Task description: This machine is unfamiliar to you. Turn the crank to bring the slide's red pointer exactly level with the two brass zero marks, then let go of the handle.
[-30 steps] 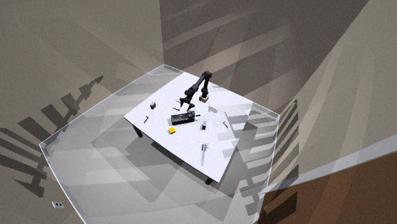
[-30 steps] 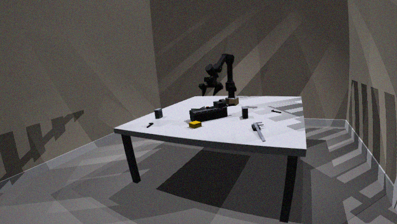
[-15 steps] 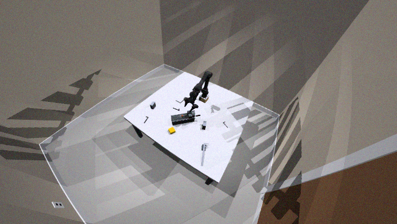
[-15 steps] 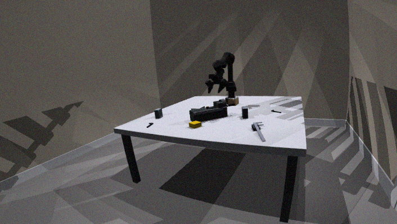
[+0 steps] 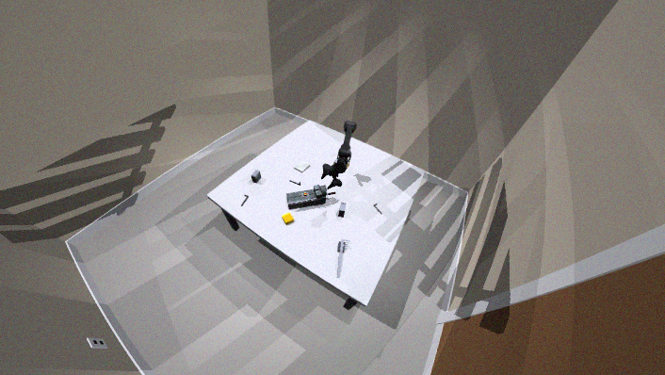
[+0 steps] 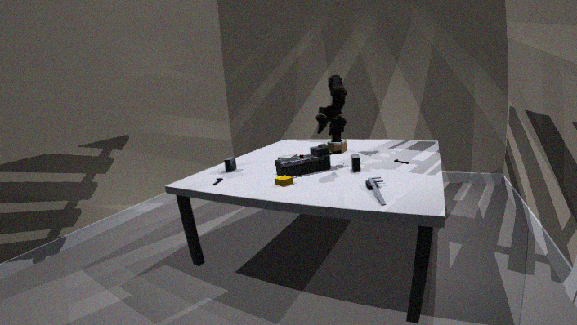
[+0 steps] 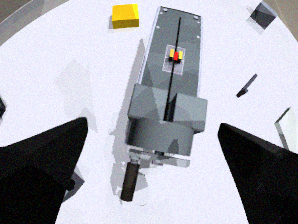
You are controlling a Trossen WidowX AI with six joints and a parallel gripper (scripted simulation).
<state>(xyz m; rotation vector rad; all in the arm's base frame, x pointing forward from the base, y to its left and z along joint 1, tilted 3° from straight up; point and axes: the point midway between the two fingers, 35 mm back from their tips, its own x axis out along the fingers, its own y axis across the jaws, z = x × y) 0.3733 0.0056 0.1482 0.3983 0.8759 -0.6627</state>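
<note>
Now: gripper tip 10 cm above the dark crank handle, 5 cm to the right of it and 3 cm past it. The rest, counted from my gripper tip: yellow block: 24 cm ahead, 16 cm below, 15 cm to the right; then red pointer: 10 cm to the right, 9 cm below, 6 cm ahead.
</note>
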